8 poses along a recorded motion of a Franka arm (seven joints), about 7.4 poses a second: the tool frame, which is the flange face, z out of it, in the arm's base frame.
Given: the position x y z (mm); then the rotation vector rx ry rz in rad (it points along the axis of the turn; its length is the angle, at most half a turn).
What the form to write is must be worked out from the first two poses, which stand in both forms.
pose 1, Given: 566.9 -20.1 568.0 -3.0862 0.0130 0.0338
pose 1, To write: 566.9 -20.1 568.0 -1.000 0.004 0.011 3.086
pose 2, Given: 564.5 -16.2 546.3 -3.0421 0.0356 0.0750
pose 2, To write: 564.5 -16.2 546.3 -1.000 0.012 0.025 3.043
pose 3, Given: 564.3 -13.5 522.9 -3.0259 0.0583 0.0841
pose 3, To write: 564.3 -13.5 522.9 -0.999 0.019 0.028 3.028
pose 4, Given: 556.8 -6.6 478.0 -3.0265 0.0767 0.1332
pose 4, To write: 556.8 -6.6 478.0 -0.999 0.025 0.044 3.030
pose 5, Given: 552.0 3.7 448.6 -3.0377 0.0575 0.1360
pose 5, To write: 552.0 3.7 448.6 -0.999 0.019 0.045 3.041
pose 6, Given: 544.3 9.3 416.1 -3.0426 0.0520 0.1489
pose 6, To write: 544.3 9.3 416.1 -0.999 0.017 0.049 3.047
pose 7, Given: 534.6 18.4 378.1 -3.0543 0.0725 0.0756
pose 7, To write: 534.6 18.4 378.1 -0.999 0.024 0.025 3.056
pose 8, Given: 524.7 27.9 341.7 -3.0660 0.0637 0.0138
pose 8, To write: 524.7 27.9 341.7 -1.000 0.021 0.004 3.067
